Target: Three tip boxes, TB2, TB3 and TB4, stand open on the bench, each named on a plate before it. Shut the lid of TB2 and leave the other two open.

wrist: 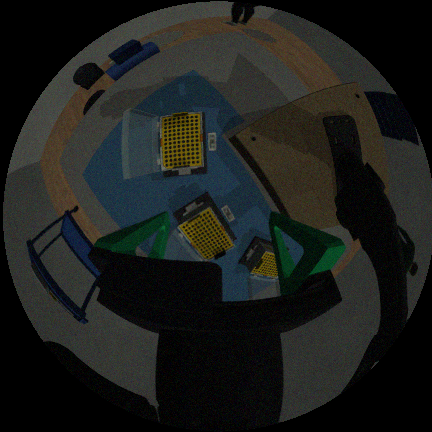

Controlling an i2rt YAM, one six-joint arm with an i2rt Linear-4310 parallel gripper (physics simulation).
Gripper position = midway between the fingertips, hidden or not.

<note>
I see my gripper [218, 216], a clear lid [139, 132] and a clear lid [176, 248].
</note>
